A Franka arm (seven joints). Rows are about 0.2 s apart.
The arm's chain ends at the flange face. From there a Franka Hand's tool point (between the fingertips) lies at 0.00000 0.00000 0.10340 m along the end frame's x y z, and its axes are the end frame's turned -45 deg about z.
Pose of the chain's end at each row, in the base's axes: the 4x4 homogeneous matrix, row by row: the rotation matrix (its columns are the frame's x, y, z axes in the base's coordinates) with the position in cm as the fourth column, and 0 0 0 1 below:
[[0.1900 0.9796 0.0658 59.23], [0.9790 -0.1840 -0.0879 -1.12], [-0.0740 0.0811 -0.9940 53.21], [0 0 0 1]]
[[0.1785 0.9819 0.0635 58.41], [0.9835 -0.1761 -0.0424 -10.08], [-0.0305 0.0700 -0.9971 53.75], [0 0 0 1]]
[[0.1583 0.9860 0.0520 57.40], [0.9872 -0.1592 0.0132 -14.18], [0.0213 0.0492 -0.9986 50.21], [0 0 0 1]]
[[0.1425 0.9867 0.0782 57.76], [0.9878 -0.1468 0.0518 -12.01], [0.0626 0.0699 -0.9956 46.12], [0 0 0 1]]
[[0.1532 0.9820 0.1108 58.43], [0.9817 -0.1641 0.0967 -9.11], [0.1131 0.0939 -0.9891 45.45], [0 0 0 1]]
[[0.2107 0.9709 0.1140 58.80], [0.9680 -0.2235 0.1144 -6.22], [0.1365 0.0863 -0.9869 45.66], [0 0 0 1]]
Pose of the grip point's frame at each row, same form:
[[-0.5583 0.8270 0.0658 59.91], [0.8224 0.5621 -0.0879 -2.03], [-0.1097 0.0050 -0.9940 42.93], [0 0 0 1]]
[[-0.5681 0.8205 0.0635 59.07], [0.8200 0.5709 -0.0424 -10.52], [-0.0711 0.0279 -0.9971 43.44], [0 0 0 1]]
[[-0.5853 0.8091 0.0520 57.94], [0.8106 0.5855 0.0132 -14.04], [-0.0197 0.0499 -0.9986 39.88], [0 0 0 1]]
[[-0.5969 0.7985 0.0782 58.57], [0.8023 0.5947 0.0518 -11.47], [-0.0052 0.0937 -0.9956 35.83], [0 0 0 1]]
[[-0.5861 0.8027 0.1108 59.58], [0.8102 0.5781 0.0967 -8.11], [0.0136 0.1464 -0.9891 35.22], [0 0 0 1]]
[[-0.5375 0.8355 0.1140 59.98], [0.8425 0.5264 0.1144 -5.04], [0.0355 0.1575 -0.9869 35.46], [0 0 0 1]]

